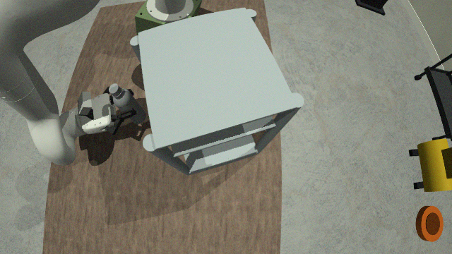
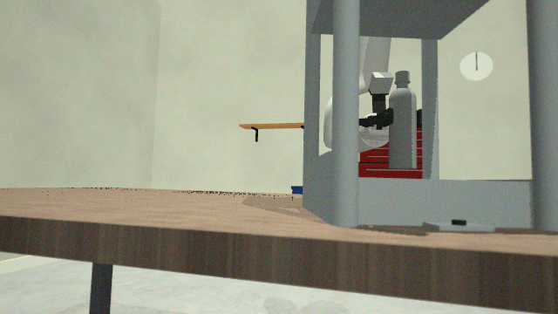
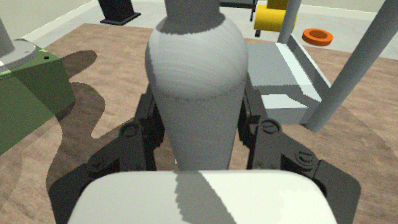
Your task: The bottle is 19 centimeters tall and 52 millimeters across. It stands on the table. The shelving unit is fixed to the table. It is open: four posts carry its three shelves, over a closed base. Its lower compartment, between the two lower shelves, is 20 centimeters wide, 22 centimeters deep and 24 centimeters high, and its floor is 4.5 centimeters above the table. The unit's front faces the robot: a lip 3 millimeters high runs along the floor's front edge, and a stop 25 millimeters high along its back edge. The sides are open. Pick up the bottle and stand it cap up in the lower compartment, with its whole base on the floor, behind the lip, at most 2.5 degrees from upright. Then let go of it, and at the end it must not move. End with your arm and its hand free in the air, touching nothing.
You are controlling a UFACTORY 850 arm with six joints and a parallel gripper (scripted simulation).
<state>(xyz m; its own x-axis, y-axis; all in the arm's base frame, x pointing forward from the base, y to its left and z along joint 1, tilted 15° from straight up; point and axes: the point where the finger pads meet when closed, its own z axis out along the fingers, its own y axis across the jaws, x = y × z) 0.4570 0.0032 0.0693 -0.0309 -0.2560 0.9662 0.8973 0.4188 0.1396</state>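
The grey shelving unit lies 1 cm behind my hand, 23 cm to the left of it and 2 cm above it. Also, from my hand: grey bottle: 3 cm above.
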